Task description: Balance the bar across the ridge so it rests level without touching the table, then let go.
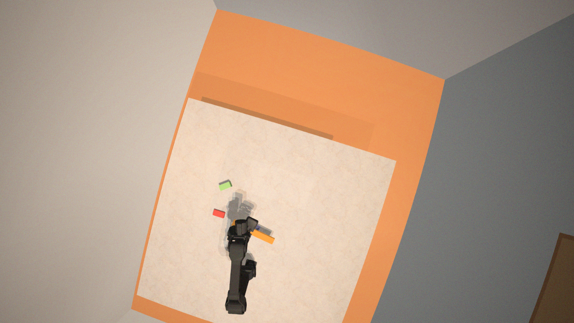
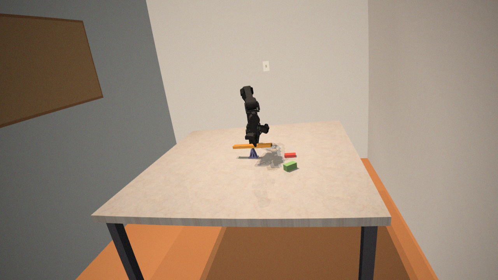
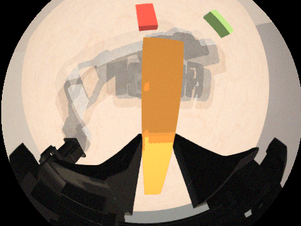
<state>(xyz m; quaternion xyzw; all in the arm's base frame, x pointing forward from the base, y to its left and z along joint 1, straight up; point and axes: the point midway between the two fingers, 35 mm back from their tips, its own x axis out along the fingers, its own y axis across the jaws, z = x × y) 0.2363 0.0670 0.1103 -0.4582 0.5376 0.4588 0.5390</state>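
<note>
The long orange bar lies 3 cm to the right of my gripper tip. Round my gripper tip: green block: 18 cm ahead, 20 cm to the left, 6 cm below; red block: 1 cm ahead, 20 cm to the left, 7 cm below.
</note>
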